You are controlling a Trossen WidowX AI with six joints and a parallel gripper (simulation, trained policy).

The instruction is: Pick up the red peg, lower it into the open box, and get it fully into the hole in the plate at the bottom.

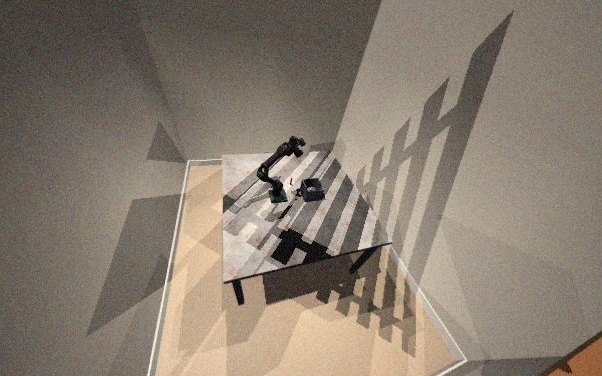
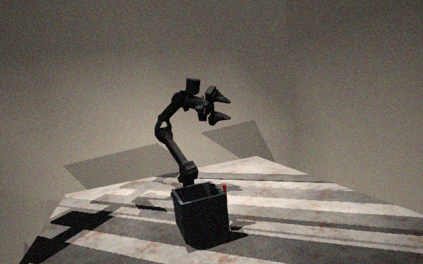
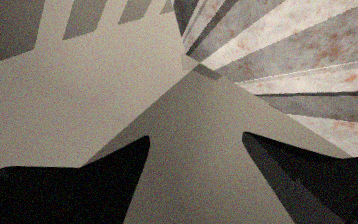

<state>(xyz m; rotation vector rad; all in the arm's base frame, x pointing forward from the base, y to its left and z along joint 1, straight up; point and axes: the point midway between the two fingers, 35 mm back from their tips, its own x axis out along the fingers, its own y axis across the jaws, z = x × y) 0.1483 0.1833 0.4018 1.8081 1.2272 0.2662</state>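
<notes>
Right now the red peg is 370 mm below my gripper tip, 60 mm to the right of it and 20 mm behind it.
</notes>
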